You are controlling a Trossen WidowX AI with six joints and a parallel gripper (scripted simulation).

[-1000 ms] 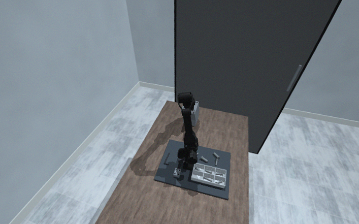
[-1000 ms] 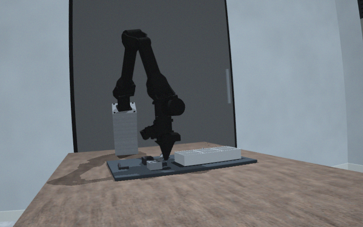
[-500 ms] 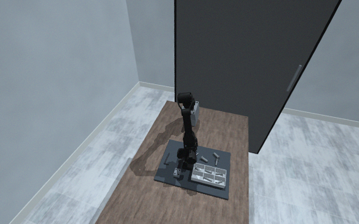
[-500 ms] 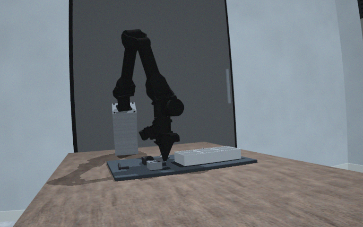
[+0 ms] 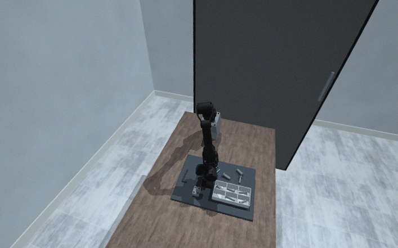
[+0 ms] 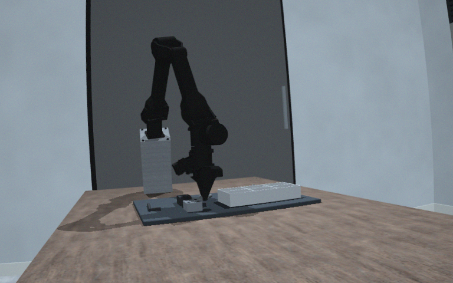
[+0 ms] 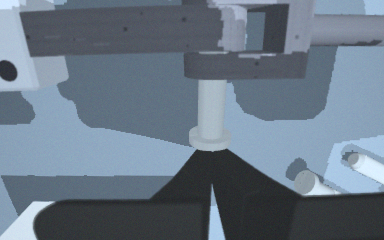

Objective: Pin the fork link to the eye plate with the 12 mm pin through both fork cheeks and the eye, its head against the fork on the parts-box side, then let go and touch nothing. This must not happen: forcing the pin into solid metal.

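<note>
Right now the dark eye plate is 1 cm ahead of my hand, 6 cm to the right of it and 3 cm below it. The rest, counted from my hand: light grey mounting block: 9 cm ahead, 7 cm to the right, 2 cm below; pale grey pin: 3 cm to the right, 3 cm below; dark mat: 4 cm to the left, 5 cm below.
</note>
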